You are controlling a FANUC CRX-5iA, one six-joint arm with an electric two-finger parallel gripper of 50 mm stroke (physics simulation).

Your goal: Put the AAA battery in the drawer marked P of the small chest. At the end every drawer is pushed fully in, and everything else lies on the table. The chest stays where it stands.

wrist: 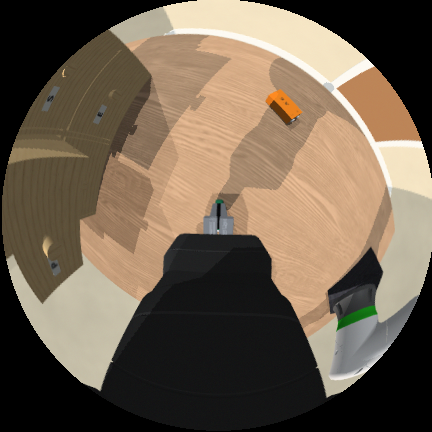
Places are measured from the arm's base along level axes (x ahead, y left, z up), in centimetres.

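Pixels of known places: gripper, fingertip midpoint: point(218, 210); arm's base, origin of the base link: point(354, 297).
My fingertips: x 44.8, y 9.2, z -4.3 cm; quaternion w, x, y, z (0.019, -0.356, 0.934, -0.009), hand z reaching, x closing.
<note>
Ahead of a thing's pixels: the offset from my fingertips to its top centre. "spot": to the spot under its first point. Level surfaces: height alone.
My gripper point(218, 210) is shut near the middle of the wrist view, low at the wooden table. The green AAA battery @[dx -0.5, dy +0.6, dz +0.1 cm] point(219, 201) is at its fingertips. A small green end shows just past the tips, and the rest is hidden by the fingers. The fingers appear shut on it; whether it touches the table cannot be told. The small brown chest @[spot: dx +25.6, dy -8.2, dz +5.1 cm] point(127, 65) stands at the left. The drawer marked P point(32, 205) has a round knob and a label at the lower left. It appears to stand forward of the other fronts; how far cannot be told.
The drawers marked S point(37, 82) and E @[spot: dx +24.1, dy -3.1, dz +4.9 cm] point(107, 92) are at the upper left. An orange block-shaped battery @[dx +3.7, dy -17.8, dz +0.8 cm] point(284, 106) lies on the wooden table @[dz -1.0 cm] point(325, 165), beyond the gripper to the right. A grey and black device with a green band point(357, 317) is at the lower right.
</note>
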